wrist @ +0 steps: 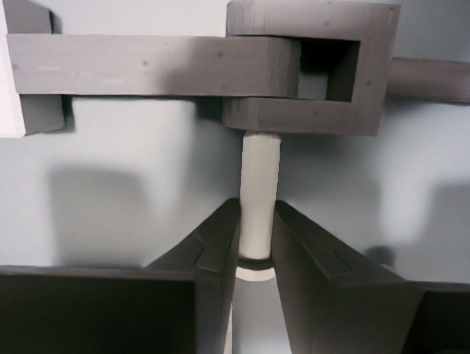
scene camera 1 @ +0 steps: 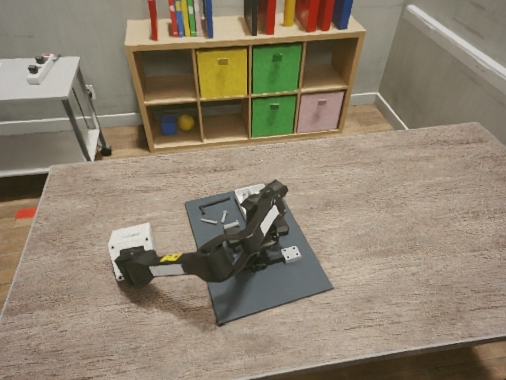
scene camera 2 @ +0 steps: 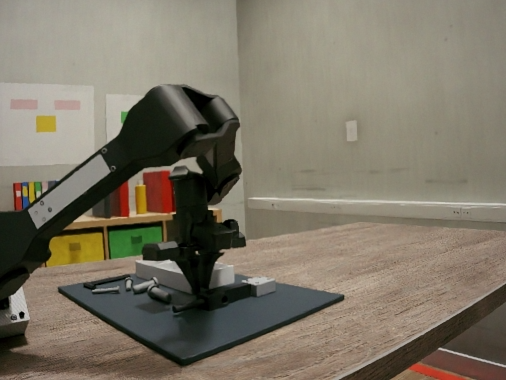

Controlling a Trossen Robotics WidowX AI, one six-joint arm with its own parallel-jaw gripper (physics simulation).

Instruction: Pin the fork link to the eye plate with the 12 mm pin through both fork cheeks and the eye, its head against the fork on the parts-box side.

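Frame: origin at the arm's base, x ahead, y left, z up, level; centimetres.
Seen in the pictures: gripper, between the fingertips: (wrist: 254,211) (scene camera 2: 201,294); arm's base, origin of its link: (scene camera 1: 133,258).
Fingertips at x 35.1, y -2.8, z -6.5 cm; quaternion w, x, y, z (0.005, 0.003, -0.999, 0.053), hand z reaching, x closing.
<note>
Pixels of each thing's middle, then the offset from my fingertips to it. Level surfaces: height alone.
- pale pin, middle of its body: (wrist: 257,200) dx +0.0, dy -0.7, dz +0.7 cm
- dark fork link, middle of its body: (wrist: 383,77) (scene camera 2: 200,302) (scene camera 1: 249,266) dx -3.6, dy -4.8, dz +0.3 cm
- white block, middle of its body: (scene camera 2: 258,286) (scene camera 1: 290,254) dx +9.5, dy -4.4, dz +0.4 cm
- white parts box, middle of its body: (scene camera 2: 181,271) (scene camera 1: 259,210) dx +5.5, dy +15.1, dz +0.9 cm
- dark mat, height of its surface: dz -0.9 cm
- thick pin, middle of its body: (scene camera 2: 160,294) dx -5.5, dy +4.8, dz +0.1 cm
- thin pin, middle of its body: (scene camera 2: 105,290) (scene camera 1: 209,221) dx -11.5, dy +16.1, dz -0.3 cm
- black hex key, middle of its body: (scene camera 2: 110,281) (scene camera 1: 216,205) dx -7.7, dy +22.8, dz -0.4 cm
My gripper (wrist: 254,211) (scene camera 2: 202,294) is shut on a pale pin (wrist: 259,185), which lies level between the fingertips in the wrist view. The pin's front end meets the near cheek of the dark fork link (wrist: 369,75) (scene camera 2: 216,300); whether it has entered the bore cannot be told. The pin's head end shows behind the fingertips. The eye plate (wrist: 145,65) (scene camera 2: 241,291) reaches between the two fork cheeks, its rounded end inside the slot. Its other end meets a white block (wrist: 9,75) (scene camera 2: 262,286) (scene camera 1: 291,254). The fingers hide the held pin in scene camera 2.
A white parts box (scene camera 2: 160,273) stands behind the gripper on the dark mat (scene camera 2: 250,320) (scene camera 1: 265,295). Several loose pins, among them one thick pin (scene camera 2: 159,294) and one thin pin (scene camera 2: 105,290) (scene camera 1: 209,220), lie beside it. A black hex key (scene camera 1: 215,204) (scene camera 2: 107,281) lies near the mat's edge.
</note>
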